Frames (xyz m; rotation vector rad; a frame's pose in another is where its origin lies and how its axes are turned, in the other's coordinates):
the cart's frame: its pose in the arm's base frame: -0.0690 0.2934 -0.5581 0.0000 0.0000 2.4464
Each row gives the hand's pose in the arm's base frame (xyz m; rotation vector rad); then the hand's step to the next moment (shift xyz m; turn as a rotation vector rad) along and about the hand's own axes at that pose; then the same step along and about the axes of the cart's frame.
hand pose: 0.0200 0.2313 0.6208 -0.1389 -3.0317 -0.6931
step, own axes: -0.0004 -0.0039 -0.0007 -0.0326 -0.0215 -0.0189
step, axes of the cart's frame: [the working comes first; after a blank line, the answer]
step, axes of the arm's base frame: 0.0000 -0.0038 -0.0011 0.0306 -0.0301 0.0062

-0.0025 0.0029 -0.0011 -0.0428 0.0035 0.0062
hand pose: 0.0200 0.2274 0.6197 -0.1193 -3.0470 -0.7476
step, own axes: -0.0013 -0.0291 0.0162 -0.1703 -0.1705 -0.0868
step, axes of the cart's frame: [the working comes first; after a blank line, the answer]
step, axes of the arm's base frame: -0.0006 -0.0183 -0.0278 0.1557 -0.2033 -0.0052

-0.0113 0.0145 -0.0278 -0.2498 0.0563 -0.0052
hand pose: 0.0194 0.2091 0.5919 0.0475 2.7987 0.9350
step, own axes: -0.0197 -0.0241 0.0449 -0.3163 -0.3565 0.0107
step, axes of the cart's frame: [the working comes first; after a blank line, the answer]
step, axes of the arm's base frame: 0.0286 0.0055 -0.0462 0.3230 -0.3076 -0.1682

-0.0184 -0.0225 -0.0462 -0.4451 0.0293 -0.1682
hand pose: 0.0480 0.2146 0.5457 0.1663 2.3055 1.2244
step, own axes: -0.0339 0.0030 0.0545 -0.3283 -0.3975 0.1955
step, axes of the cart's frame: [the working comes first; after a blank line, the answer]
step, axes of the arm's base frame: 0.0558 0.0304 -0.0093 0.4307 -0.1993 -0.2807

-0.0234 -0.0591 -0.0093 -0.4584 -0.1228 -0.2807
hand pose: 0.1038 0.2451 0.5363 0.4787 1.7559 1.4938
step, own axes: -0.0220 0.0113 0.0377 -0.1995 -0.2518 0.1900
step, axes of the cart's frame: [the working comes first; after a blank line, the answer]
step, axes of the arm's base frame: 0.0400 0.0122 0.0168 0.3170 -0.0764 -0.1817

-0.0229 -0.0350 0.0168 -0.2923 -0.1444 -0.1817
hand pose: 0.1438 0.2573 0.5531 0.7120 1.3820 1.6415
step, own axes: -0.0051 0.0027 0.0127 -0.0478 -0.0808 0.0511
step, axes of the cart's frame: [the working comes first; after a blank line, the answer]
step, axes of the arm's base frame: 0.0125 0.0016 0.0060 0.0857 -0.0151 -0.0621

-0.0086 -0.0092 0.0060 -0.0755 -0.0433 -0.0621
